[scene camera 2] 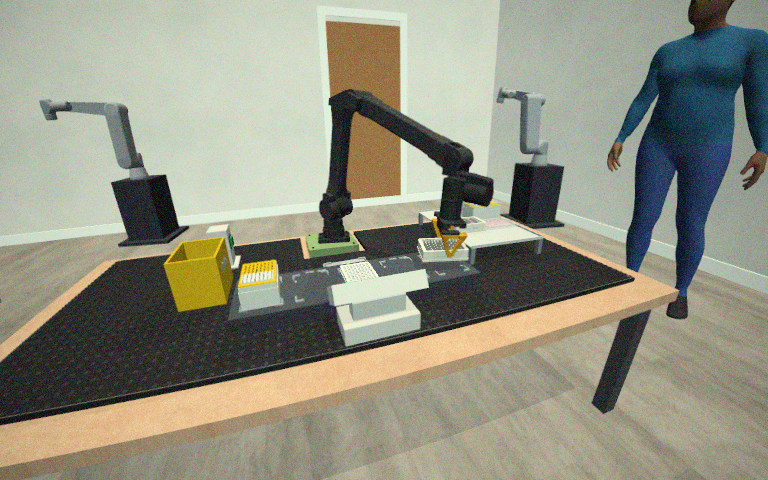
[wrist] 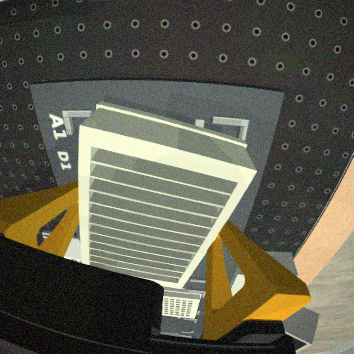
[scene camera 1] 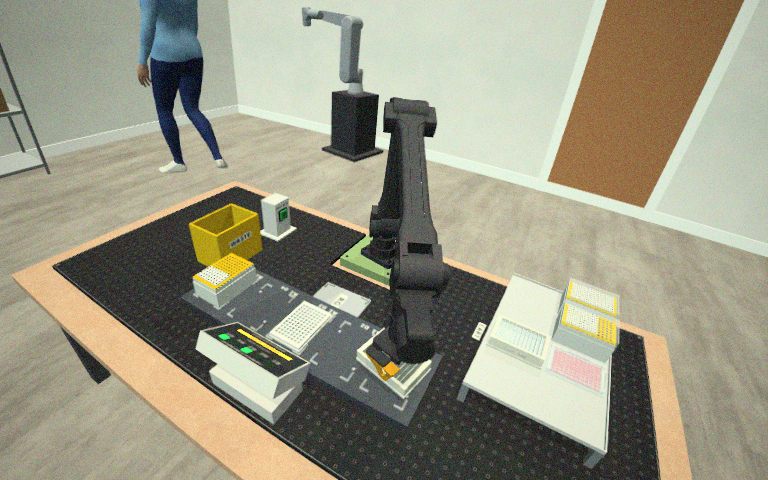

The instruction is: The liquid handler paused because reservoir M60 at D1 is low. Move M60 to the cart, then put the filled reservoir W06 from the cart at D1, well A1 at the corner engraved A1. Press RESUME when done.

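Places are measured from the arm's base along level axes (x ahead, y left, z up), in metres.
Pixels of known places: gripper, fingertip midpoint: (scene camera 2: 445, 250) (wrist: 152, 201) (scene camera 1: 397, 365); arm's base at its link origin: (scene camera 2: 334, 239) (scene camera 1: 381, 256).
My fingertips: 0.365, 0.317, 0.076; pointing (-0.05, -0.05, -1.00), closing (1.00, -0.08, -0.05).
Ahead of a thing's pixels: the offset from my fingertips to its top centre, as dx, dy, dz. "spot": to the spot under its first point.
My gripper (scene camera 1: 399, 362) (scene camera 2: 444, 243) (wrist: 152, 201) is shut on a white ribbed reservoir @[-0.001, -0.010, +0.025] (scene camera 1: 408, 378) (scene camera 2: 428, 253) (wrist: 150, 200), with an orange finger on each long side. The reservoir is over the D1 end of the dark deck (scene camera 1: 362, 390) (wrist: 265, 107), turned slightly against the corner brackets. The A1 engraving @[spot: -0.094, +0.015, -0.044] (wrist: 57, 126) and D1 engraving @[spot: -0.090, -0.019, -0.045] (wrist: 64, 160) show at its left in the wrist view. Any label on it is hidden. A second reservoir @[-0.255, +0.171, -0.001] (scene camera 1: 518, 340) (scene camera 2: 473, 224) stands on the white cart @[-0.317, +0.232, -0.026] (scene camera 1: 523, 297) (scene camera 2: 504, 241); its label is unreadable. The console @[spot: +0.183, -0.208, +0.032] (scene camera 1: 254, 352) has green buttons with unreadable text.
Tip boxes @[-0.379, +0.292, +0.038] (scene camera 1: 589, 325) and a pink plate @[-0.271, +0.305, -0.018] (scene camera 1: 576, 367) share the cart with the second reservoir. A white well plate @[+0.034, -0.248, -0.030] (scene camera 1: 300, 325) (scene camera 2: 358, 272), a yellow-topped tip box @[+0.077, -0.493, +0.020] (scene camera 1: 224, 278) (scene camera 2: 258, 283) and a yellow waste bin @[-0.041, -0.677, +0.043] (scene camera 1: 225, 234) (scene camera 2: 198, 277) stand farther left. A person (scene camera 1: 172, 73) stands beyond the table.
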